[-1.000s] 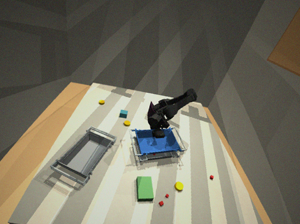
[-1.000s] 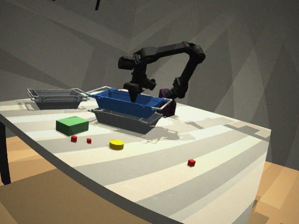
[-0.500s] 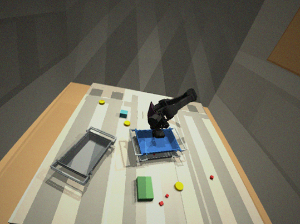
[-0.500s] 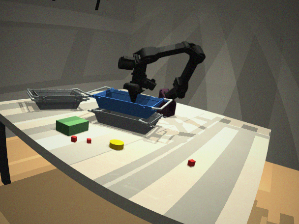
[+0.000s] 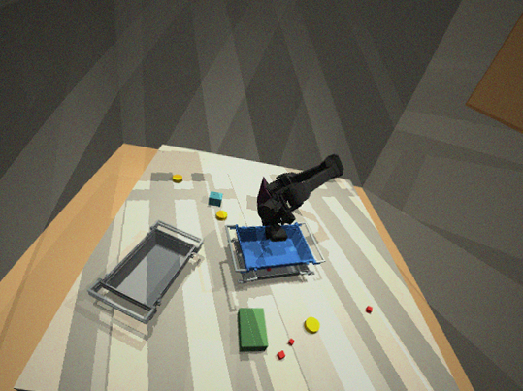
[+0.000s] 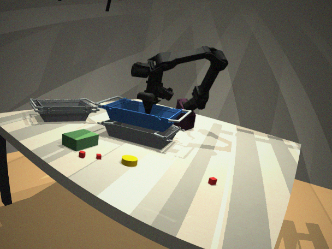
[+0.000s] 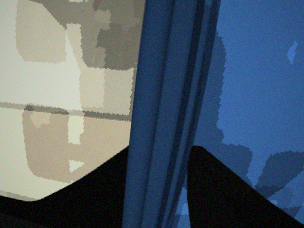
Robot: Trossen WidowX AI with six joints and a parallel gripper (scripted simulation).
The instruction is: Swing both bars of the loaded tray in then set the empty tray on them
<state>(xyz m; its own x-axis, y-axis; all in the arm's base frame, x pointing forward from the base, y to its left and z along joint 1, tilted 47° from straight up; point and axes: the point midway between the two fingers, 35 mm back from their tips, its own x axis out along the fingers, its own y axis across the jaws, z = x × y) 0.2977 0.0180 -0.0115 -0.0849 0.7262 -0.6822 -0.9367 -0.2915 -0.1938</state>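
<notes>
The blue tray lies 70 mm ahead of my gripper tip, 30 mm to the left of it and 30 mm above it. From my gripper tip the other things lie so: cyan cube (250 mm to the right, 240 mm behind, 60 mm below); green block (350 mm ahead, 60 mm below, 20 mm to the right).
</notes>
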